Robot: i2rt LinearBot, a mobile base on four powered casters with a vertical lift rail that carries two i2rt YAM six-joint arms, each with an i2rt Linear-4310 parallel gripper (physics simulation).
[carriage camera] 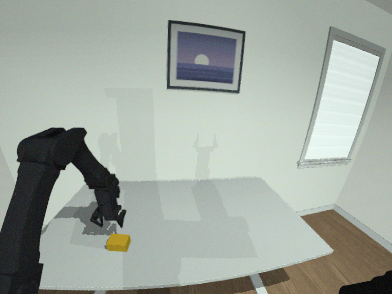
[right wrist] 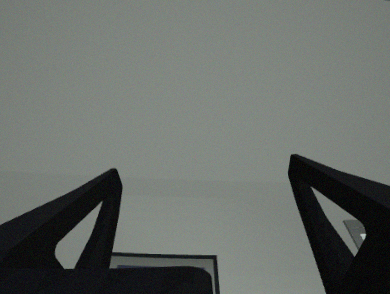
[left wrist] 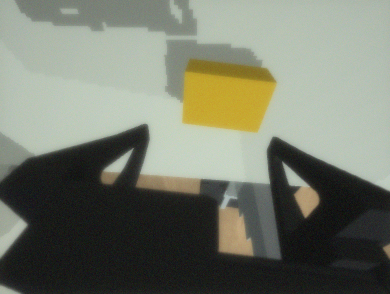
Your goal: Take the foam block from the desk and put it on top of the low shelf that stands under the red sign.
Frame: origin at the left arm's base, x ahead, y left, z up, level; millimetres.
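Where they show: left gripper, fingertip midpoint: (carriage camera: 112, 226) (left wrist: 208, 137); right gripper, fingertip midpoint: (right wrist: 203, 171).
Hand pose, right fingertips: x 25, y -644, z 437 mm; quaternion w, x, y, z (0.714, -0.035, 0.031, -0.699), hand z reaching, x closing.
Observation:
Things, the pixels of their top centre, and the offset from my right fingertips. "*": a spot on its surface instead. Level surfaces: height alone.
- yellow foam block at its top centre: (left wrist: 224, 105) (carriage camera: 118, 239) dx +342, dy +665, dz -636 mm
- white desk at its surface level: dz -681 mm
- window at a spot on its surface: (carriage camera: 341, 97) * dx +1282, dy -1151, dz +131 mm
- Wooden floor at its surface level: dz -1401 mm
The yellow foam block (carriage camera: 118, 242) (left wrist: 226, 100) lies flat on the white desk (carriage camera: 210, 240), on its left part near the front edge. My left gripper (carriage camera: 109, 220) (left wrist: 208, 137) is open and empty. It hangs above the desk, a little behind and above the block in the carriage view; in the left wrist view the block lies beyond the fingertips, slightly to the right, not touching them. My right gripper (right wrist: 203, 171) is open and empty, held up facing the wall. The low shelf and the red sign do not show in these views.
A framed sunset picture (carriage camera: 206, 56) hangs on the wall behind the desk. A window (carriage camera: 341, 97) is at the right. Wooden floor (carriage camera: 327, 227) shows to the right of the desk. Part of a dark arm (carriage camera: 370, 286) shows at the lower right corner.

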